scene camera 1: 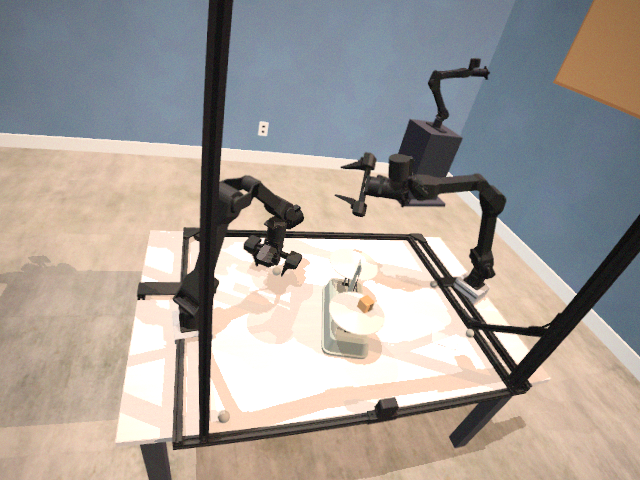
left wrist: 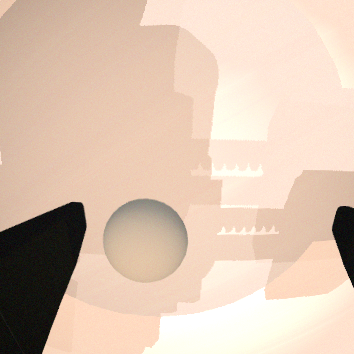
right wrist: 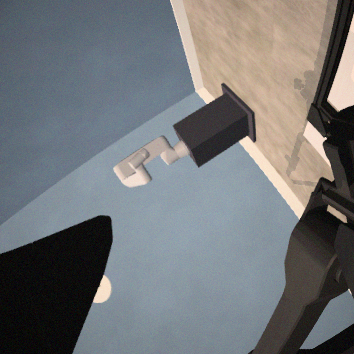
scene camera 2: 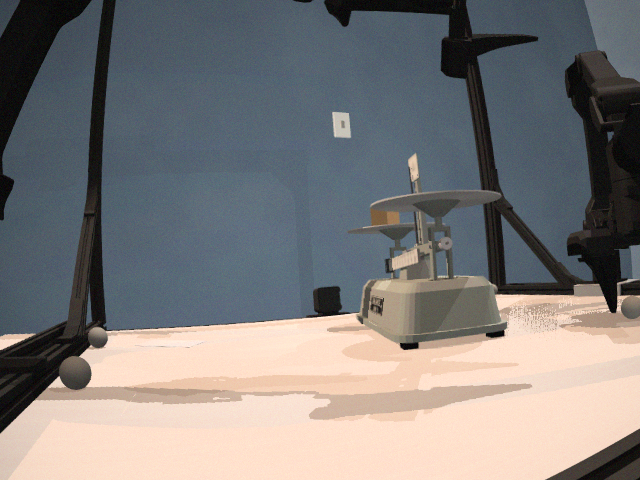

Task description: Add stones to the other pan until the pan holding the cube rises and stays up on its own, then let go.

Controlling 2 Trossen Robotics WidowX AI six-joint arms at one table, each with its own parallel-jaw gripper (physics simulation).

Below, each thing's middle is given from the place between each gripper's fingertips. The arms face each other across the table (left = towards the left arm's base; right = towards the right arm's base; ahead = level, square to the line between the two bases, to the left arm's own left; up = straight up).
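Grey balance scale (scene camera 2: 420, 306): 11 cm above my left hand, 24 cm behind, 18 cm to the right of it.
Right hand: 230 mm above the scale, 260 mm past it.
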